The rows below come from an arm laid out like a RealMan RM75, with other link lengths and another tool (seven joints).
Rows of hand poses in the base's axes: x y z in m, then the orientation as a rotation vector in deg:
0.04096, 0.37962, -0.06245, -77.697, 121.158, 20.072
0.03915, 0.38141, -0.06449, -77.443, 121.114, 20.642
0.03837, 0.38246, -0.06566, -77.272, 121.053, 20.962
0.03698, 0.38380, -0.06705, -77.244, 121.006, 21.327
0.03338, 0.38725, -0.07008, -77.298, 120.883, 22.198
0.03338, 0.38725, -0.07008, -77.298, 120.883, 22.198
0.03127, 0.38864, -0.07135, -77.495, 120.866, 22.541
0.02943, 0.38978, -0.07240, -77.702, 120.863, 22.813
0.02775, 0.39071, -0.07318, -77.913, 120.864, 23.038
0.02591, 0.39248, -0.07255, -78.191, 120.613, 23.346
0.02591, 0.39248, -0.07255, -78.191, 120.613, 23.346
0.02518, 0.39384, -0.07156, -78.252, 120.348, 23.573
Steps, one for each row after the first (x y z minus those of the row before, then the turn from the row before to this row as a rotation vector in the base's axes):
-0.00181, 0.00179, -0.00204, 0.441, 0.175, -0.017
-0.00078, 0.00105, -0.00117, 0.276, 0.064, -0.018
-0.00139, 0.00134, -0.00139, 0.230, 0.131, 0.083
-0.00360, 0.00345, -0.00303, 0.499, 0.336, 0.282
0.00000, 0.00000, 0.00000, 0.000, 0.000, 0.000
-0.00211, 0.00139, -0.00127, 0.103, 0.198, 0.219
-0.00184, 0.00114, -0.00105, 0.054, 0.177, 0.204
-0.00168, 0.00093, -0.00078, 0.025, 0.159, 0.194
-0.00184, 0.00177, 0.00063, 0.155, 0.025, 0.329
0.00000, 0.00000, 0.00000, 0.000, 0.000, 0.000
-0.00073, 0.00136, 0.00099, 0.215, -0.075, 0.170

